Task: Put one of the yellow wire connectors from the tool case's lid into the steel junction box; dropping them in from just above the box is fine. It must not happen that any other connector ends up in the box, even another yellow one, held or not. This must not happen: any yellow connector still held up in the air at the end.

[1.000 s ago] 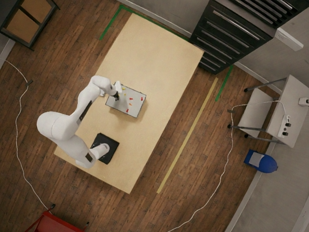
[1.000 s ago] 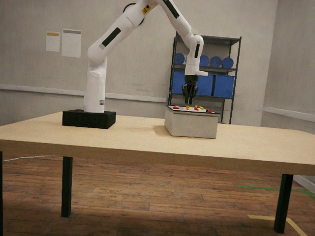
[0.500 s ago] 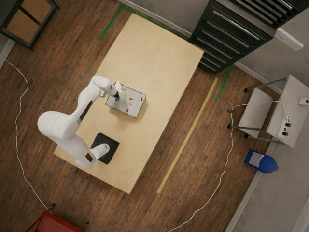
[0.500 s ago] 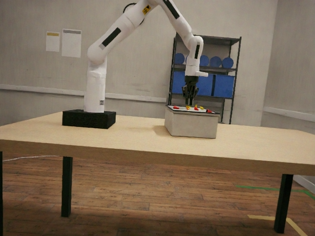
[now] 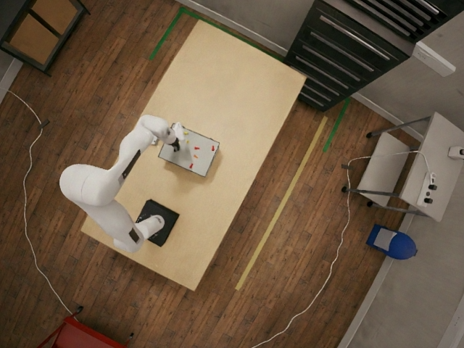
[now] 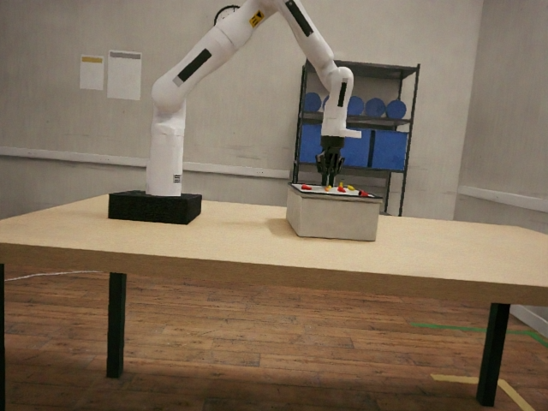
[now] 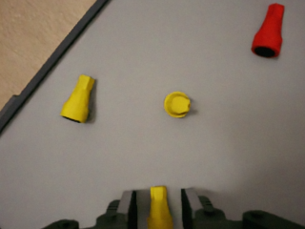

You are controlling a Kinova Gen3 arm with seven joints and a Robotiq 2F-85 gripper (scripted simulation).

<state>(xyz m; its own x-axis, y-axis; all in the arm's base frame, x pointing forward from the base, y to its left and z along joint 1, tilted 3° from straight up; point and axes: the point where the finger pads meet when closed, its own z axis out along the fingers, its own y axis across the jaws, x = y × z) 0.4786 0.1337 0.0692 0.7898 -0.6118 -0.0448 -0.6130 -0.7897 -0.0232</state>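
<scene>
The grey tool case is 70 mm to the right of my hand and 50 mm below it. The rest, counted from my hand: orange connector: 10 mm behind, 130 mm to the right, 20 mm below.
</scene>
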